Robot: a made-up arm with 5 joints. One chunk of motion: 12 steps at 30 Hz.
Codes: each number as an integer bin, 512 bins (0 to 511) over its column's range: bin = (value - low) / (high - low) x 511, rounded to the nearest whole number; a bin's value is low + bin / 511 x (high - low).
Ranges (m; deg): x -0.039..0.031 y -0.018..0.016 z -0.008..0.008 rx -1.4..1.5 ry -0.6..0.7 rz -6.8..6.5
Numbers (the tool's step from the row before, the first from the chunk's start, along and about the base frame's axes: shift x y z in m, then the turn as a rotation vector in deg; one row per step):
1: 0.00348 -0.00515 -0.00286 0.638 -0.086 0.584
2: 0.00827 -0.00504 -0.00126 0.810 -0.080 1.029
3: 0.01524 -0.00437 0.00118 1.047 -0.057 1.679
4: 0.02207 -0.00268 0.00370 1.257 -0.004 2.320
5: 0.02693 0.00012 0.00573 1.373 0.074 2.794
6: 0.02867 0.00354 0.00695 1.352 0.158 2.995
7: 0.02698 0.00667 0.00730 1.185 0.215 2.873
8: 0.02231 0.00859 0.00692 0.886 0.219 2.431
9: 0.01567 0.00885 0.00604 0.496 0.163 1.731
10: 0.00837 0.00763 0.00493 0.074 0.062 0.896
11: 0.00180 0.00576 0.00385 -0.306 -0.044 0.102
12: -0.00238 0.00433 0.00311 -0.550 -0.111 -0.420
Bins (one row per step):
1: 310 193 164 359 202 284
2: 345 195 215 389 204 301
3: 396 205 293 431 213 326
4: 446 230 374 468 234 350
5: 481 272 439 489 265 369
6: 494 324 477 485 298 376
7: 482 371 489 455 320 372
8: 448 400 477 403 322 355
9: 399 404 448 334 300 328
10: 346 385 413 260 260 296
11: 298 357 378 193 219 265
12: 267 336 355 150 192 245

